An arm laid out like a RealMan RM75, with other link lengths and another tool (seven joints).
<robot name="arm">
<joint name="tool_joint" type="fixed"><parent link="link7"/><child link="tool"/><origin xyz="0.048 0.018 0.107" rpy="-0.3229 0 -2.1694"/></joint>
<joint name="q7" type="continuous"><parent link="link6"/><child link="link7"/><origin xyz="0 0 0.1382" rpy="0 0 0"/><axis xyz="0 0 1"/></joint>
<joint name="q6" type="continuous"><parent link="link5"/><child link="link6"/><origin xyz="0 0 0" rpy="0 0 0"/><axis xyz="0 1 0"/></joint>
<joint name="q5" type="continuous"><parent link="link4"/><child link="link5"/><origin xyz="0 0 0.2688" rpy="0 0 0"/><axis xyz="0 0 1"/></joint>
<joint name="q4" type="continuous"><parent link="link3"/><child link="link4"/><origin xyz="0 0 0" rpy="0 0 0"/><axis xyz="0 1 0"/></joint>
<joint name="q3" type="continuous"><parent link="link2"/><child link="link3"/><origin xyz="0 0 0.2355" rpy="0 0 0"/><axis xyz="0 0 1"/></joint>
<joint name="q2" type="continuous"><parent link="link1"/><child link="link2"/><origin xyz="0 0 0" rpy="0 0 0"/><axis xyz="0 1 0"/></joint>
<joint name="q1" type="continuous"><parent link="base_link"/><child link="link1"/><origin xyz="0 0 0.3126" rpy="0 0 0"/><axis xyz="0 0 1"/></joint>
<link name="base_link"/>
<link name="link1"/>
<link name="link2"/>
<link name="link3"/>
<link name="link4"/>
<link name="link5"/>
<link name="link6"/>
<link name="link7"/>
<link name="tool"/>
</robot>
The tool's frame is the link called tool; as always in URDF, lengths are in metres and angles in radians. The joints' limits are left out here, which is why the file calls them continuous.
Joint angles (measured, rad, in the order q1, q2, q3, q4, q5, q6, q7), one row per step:
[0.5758, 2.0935, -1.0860, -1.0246, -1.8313, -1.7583, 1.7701]
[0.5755, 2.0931, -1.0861, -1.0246, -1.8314, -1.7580, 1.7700]
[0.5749, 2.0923, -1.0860, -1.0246, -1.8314, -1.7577, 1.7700]
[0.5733, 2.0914, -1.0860, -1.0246, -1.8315, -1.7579, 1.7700]
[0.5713, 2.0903, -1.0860, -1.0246, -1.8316, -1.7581, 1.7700]
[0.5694, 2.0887, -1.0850, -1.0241, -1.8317, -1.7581, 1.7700]
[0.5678, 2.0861, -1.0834, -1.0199, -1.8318, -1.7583, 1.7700]
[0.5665, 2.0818, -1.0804, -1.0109, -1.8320, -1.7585, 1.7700]
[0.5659, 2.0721, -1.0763, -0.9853, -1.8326, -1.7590, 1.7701]
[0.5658, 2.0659, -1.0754, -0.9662, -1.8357, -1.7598, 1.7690]
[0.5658, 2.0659, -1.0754, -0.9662, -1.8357, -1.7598, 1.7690]
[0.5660, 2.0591, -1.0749, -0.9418, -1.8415, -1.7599, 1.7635]
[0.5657, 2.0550, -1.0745, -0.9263, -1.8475, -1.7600, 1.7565]
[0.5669, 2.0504, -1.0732, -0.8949, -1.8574, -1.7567, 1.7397]
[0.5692, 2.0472, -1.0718, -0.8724, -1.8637, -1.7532, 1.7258]
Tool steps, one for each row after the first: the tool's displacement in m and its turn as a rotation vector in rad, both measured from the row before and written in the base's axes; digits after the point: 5 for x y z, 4 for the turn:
[0.00024, 0.00009, 0.00008, 0.0004, -0.0005, -0.0003]
[0.00042, 0.00015, 0.00024, 0.0008, -0.0006, -0.0008]
[0.00081, -0.00012, 0.00027, 0.0003, -0.0008, -0.0015]
[0.00099, -0.00014, 0.00033, 0.0004, -0.0010, -0.0019]
[0.00118, 0.00012, 0.00058, 0.0013, -0.0009, -0.0028]
[0.00187, -0.00002, 0.00051, -0.0002, -0.0009, -0.0055]
[0.00293, 0.00001, 0.00063, -0.0013, -0.0009, -0.0096]
[0.00650, -0.00080, 0.00028, -0.0081, -0.0025, -0.0223]
[0.00502, -0.00133, -0.00058, -0.0085, -0.0043, -0.0142]
[0.00000, 0.00000, 0.00000, 0.0000, 0.0000, 0.0000]
[0.00650, -0.00177, -0.00135, -0.0097, -0.0066, -0.0143]
[0.00482, -0.00129, -0.00105, -0.0054, -0.0060, -0.0065]
[0.00773, -0.00207, -0.00328, -0.0080, -0.0069, -0.0102]
[0.00492, -0.00096, -0.00233, -0.0036, -0.0040, -0.0047]

